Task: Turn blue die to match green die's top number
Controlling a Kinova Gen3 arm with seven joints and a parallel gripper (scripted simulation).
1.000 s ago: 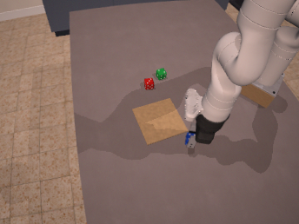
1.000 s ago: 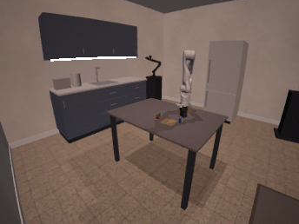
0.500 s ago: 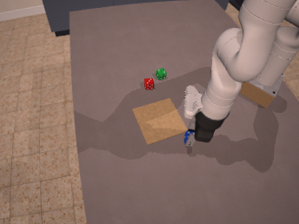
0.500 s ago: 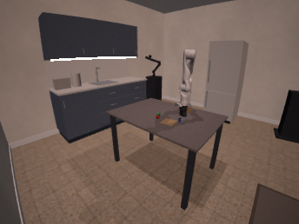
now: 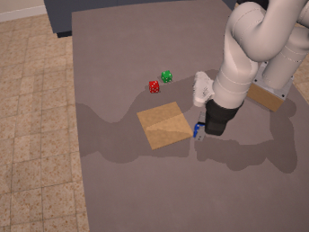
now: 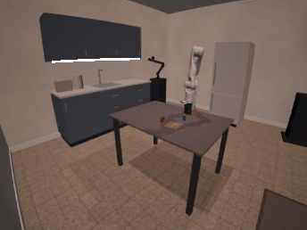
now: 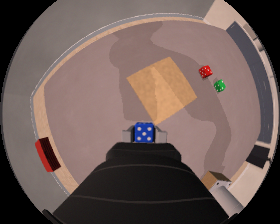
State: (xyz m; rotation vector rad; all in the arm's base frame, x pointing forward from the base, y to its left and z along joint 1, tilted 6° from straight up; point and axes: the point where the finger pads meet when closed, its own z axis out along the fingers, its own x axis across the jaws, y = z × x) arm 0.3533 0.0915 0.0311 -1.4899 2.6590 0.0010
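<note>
Now: hand 10 cm to the left of the tan mat, 8 cm above it and 6 cm short of it. Also, from my hand: blue die right at my hand; then red die 24 cm to the right, 7 cm below, 4 cm ahead; then green die 27 cm to the right, 7 cm below, 2 cm behind.
</note>
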